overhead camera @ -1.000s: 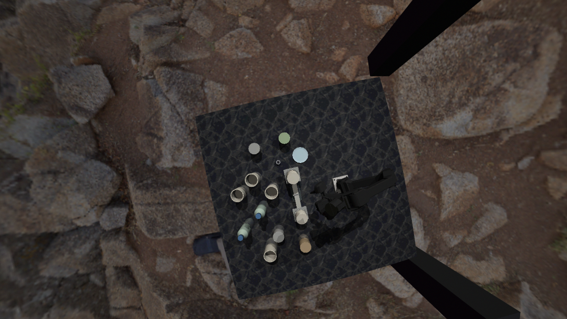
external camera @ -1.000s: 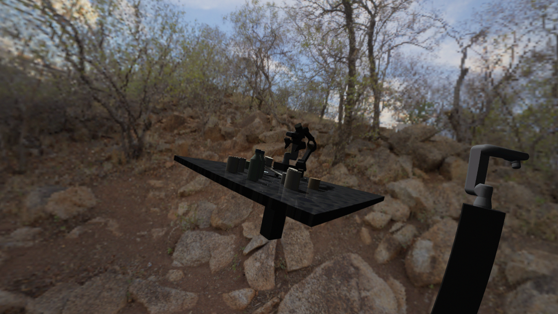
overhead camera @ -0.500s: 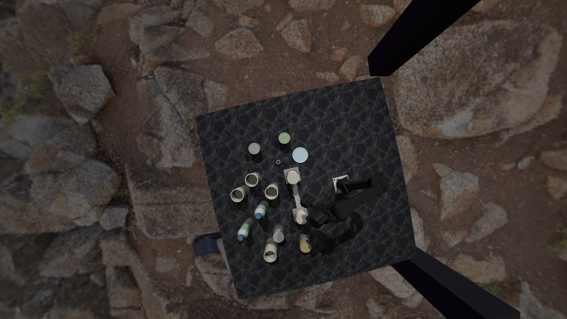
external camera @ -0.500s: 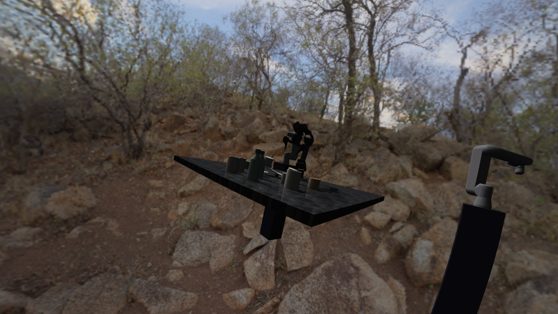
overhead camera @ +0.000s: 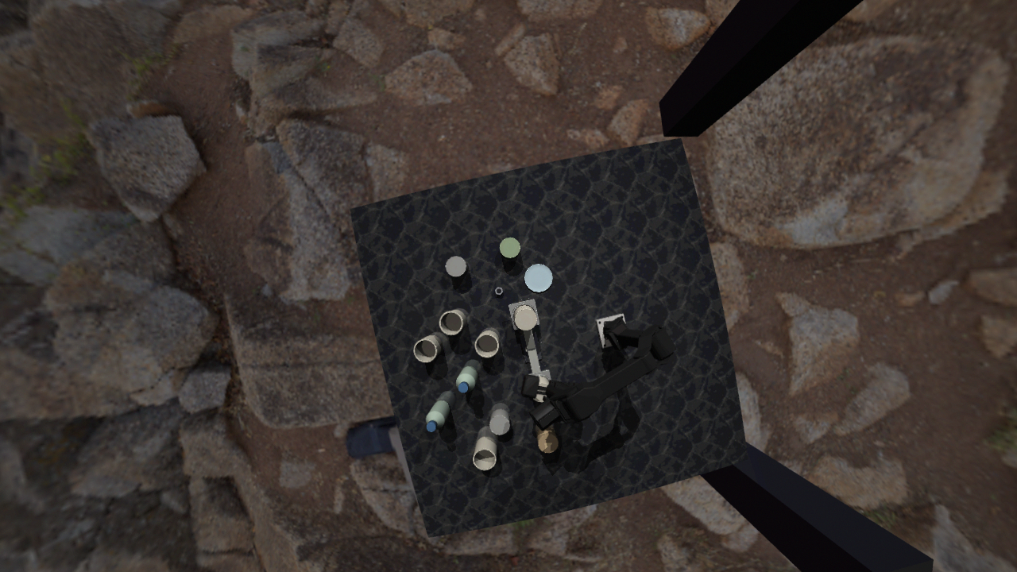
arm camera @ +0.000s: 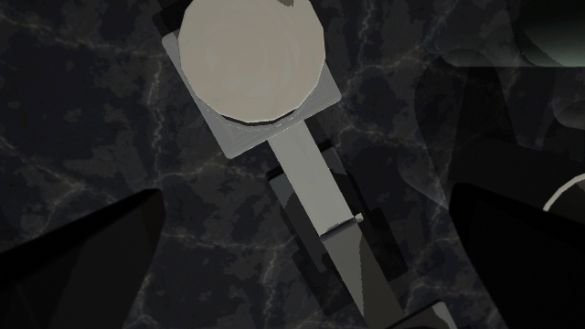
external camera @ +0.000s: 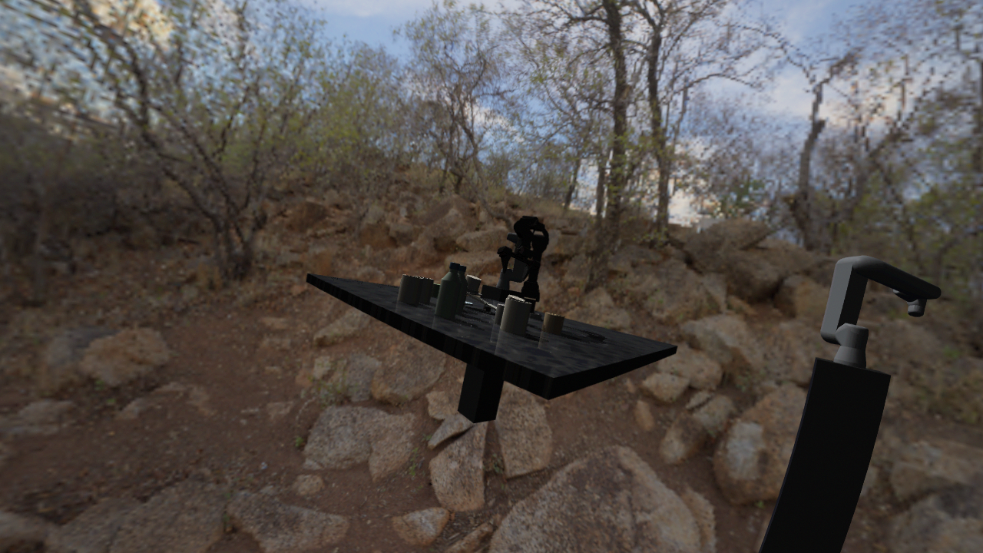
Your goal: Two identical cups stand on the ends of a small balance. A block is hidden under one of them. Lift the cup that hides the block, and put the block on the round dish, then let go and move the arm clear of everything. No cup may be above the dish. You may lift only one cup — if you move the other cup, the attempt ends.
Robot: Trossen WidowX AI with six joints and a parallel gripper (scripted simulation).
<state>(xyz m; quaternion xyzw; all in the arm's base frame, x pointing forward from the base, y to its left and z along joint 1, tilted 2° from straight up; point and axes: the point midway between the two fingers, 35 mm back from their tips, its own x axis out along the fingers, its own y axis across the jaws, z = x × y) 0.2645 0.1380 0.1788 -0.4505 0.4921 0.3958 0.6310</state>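
Now: the pale green block 1 cm ahead of my gripper tip, 4 cm to the left of it and 13 cm below it. Also, from my gripper tip: balance beam 3 cm ahead, 9 cm to the right, 13 cm below; ring 13 cm ahead, 30 cm to the right, 16 cm below; cream cup 5 cm ahead, 23 cm to the right, 6 cm below.
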